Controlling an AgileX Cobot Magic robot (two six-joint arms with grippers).
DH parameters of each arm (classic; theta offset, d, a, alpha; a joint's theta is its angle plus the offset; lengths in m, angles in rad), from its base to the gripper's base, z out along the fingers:
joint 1: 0 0.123 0 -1.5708
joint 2: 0.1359 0 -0.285 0
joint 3: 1.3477 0 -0.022 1.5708
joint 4: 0 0.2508 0 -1.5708
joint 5: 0 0 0.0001 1.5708
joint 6: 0 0.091 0 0
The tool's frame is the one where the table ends.
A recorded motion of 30 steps. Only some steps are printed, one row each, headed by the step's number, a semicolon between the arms.
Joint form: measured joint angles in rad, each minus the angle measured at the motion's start. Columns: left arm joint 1, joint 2, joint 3, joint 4, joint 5, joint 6; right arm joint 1, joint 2, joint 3, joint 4, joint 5, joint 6.
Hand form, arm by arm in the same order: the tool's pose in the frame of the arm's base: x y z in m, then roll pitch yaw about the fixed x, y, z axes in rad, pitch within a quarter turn. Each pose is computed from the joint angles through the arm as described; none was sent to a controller.
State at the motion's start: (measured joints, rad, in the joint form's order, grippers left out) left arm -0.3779 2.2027 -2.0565 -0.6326 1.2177 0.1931; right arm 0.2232 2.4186 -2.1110 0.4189 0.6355 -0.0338
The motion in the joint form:
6: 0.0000 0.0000 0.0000 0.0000 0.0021 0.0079; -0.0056 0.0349 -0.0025 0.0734 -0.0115 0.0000
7: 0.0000 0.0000 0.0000 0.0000 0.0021 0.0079; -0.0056 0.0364 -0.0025 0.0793 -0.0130 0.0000
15: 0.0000 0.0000 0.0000 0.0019 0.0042 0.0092; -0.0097 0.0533 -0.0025 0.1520 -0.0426 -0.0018
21: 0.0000 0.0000 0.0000 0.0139 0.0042 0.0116; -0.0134 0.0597 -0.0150 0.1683 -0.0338 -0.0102
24: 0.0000 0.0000 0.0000 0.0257 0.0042 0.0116; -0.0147 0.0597 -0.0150 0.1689 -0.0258 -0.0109
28: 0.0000 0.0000 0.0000 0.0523 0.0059 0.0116; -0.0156 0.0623 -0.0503 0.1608 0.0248 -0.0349
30: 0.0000 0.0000 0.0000 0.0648 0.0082 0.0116; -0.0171 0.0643 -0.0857 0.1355 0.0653 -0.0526
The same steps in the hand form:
6: 0.4244 -0.2229 0.2645 -2.5389 0.3414 2.8042; 0.5323 0.1435 0.1672 2.5825 0.5961 2.9177
7: 0.4244 -0.2229 0.2645 -2.5389 0.3414 2.8042; 0.5324 0.1437 0.1666 2.5766 0.5936 2.9122
15: 0.4243 -0.2227 0.2644 -2.5413 0.3405 2.8011; 0.5356 0.1443 0.1605 2.5025 0.5714 2.8351
21: 0.4245 -0.2219 0.2638 -2.5547 0.3423 2.7940; 0.5370 0.1436 0.1609 2.4901 0.5669 2.8307
24: 0.4248 -0.2211 0.2632 -2.5672 0.3426 2.7891; 0.5366 0.1431 0.1605 2.4925 0.5607 2.8353
28: 0.4253 -0.2193 0.2619 -2.5954 0.3417 2.7771; 0.5367 0.1443 0.1674 2.5110 0.5671 2.8896
30: 0.4254 -0.2184 0.2613 -2.6086 0.3399 2.7707; 0.5373 0.1439 0.1746 2.5425 0.5850 2.9440

